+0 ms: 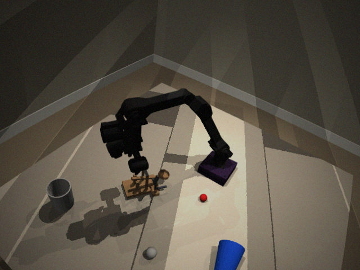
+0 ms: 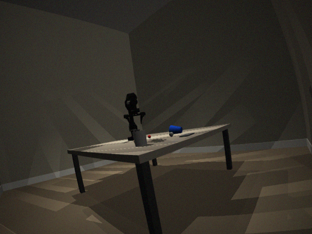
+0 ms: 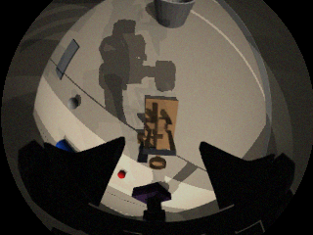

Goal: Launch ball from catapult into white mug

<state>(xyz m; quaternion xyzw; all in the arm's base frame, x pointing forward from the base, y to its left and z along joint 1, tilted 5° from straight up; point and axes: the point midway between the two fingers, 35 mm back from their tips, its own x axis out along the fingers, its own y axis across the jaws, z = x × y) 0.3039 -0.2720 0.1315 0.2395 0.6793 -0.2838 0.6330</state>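
The red ball is 28 cm to the left of my gripper tip, 13 cm below it and 10 cm behind it. Also, from my gripper tip: white mug (20 cm to the right, 20 cm ahead, 12 cm below); then wooden catapult (10 cm below, 7 cm to the left, 4 cm behind); then flat dark slab (39 cm ahead, 15 cm below, 14 cm to the left).
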